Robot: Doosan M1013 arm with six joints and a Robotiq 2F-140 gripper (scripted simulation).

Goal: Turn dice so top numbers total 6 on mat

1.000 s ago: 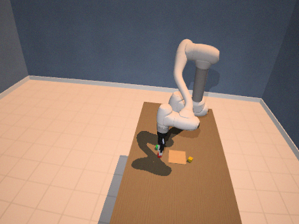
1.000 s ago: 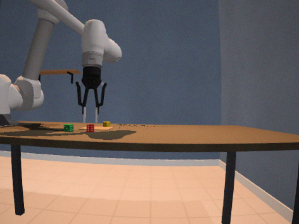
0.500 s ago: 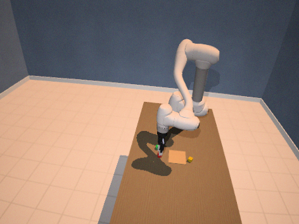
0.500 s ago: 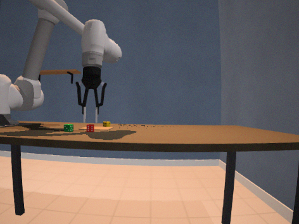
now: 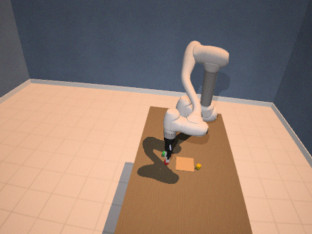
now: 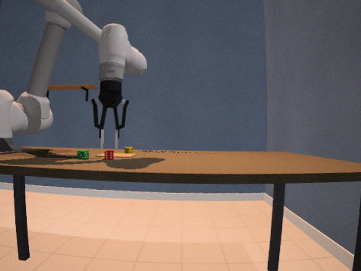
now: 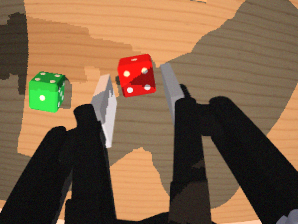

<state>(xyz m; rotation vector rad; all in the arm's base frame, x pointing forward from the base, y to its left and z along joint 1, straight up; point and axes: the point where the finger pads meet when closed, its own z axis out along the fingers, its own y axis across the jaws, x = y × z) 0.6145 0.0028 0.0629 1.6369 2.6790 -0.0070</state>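
The red die is 6 cm below my hand. From my hand the other things lie so: yellow die (25 cm to the left, 6 cm below, 4 cm behind); then tan mat (14 cm to the left, 7 cm below, 4 cm behind); then green die (8 cm behind, 6 cm below, 4 cm to the right).
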